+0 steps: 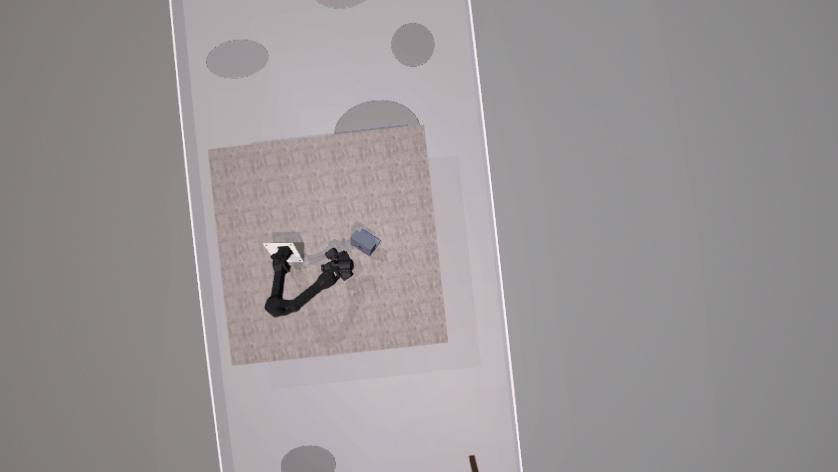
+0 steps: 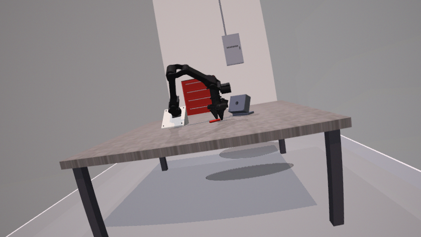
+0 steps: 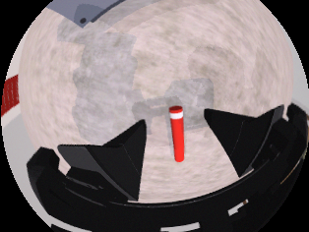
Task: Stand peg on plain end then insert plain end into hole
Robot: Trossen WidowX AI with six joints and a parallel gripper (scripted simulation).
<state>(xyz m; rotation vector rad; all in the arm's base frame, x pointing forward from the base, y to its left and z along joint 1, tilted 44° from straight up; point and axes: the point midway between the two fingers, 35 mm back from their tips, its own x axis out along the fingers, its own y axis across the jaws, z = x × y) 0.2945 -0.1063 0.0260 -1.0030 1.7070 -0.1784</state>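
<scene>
Now: gripper tip 10 mm past the red peg and 10 mm to the left of it. From my gripper tip the other things lie so: sloped panel (140 mm ahead, 110 mm to the left, 70 mm above).
</scene>
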